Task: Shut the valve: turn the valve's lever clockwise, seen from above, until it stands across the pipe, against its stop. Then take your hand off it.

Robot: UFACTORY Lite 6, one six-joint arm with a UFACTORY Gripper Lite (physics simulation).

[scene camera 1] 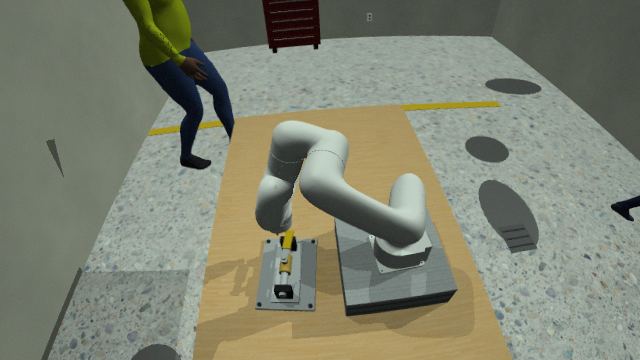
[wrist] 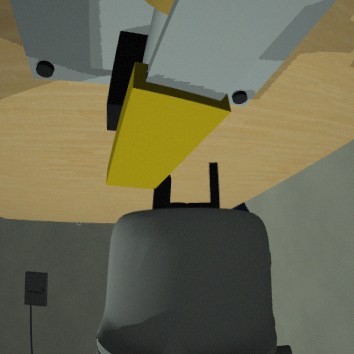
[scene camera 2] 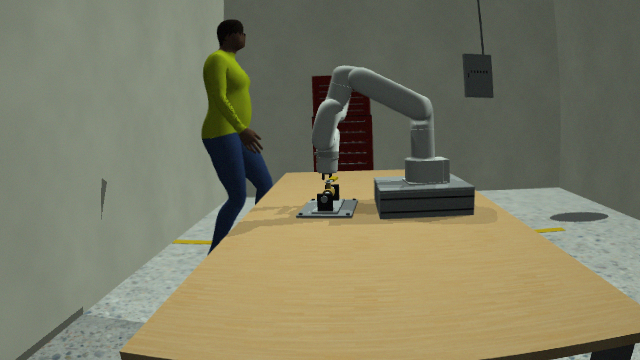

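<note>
The valve's yellow lever (scene camera 1: 288, 241) (scene camera 2: 334, 178) (wrist: 160, 137) points to the far end of the pipe (scene camera 1: 284, 278). It stands nearly along the pipe, turned a little clockwise towards the robot's base. The valve is on a grey base plate (scene camera 1: 309, 280) (scene camera 2: 352, 206) (wrist: 220, 50). My gripper (scene camera 2: 326, 176) (wrist: 191, 172) is open, pointing down beside the lever's free end, on the side away from the robot's base. In the wrist view the lever's end overlaps the tip of the nearer finger; whether they touch I cannot tell. In scene camera 1 the arm hides most of the gripper.
Black blocks (scene camera 1: 283, 290) (scene camera 2: 325, 201) (wrist: 125, 65) hold the pipe's ends. The arm's base stands on a grey riser (scene camera 1: 400, 293) (scene camera 2: 425, 206) to the right of the valve on the wooden table (scene camera 1: 250, 335) (scene camera 2: 350, 280). A person (scene camera 1: 167, 35) (scene camera 2: 226, 95) stands beyond the table's left side.
</note>
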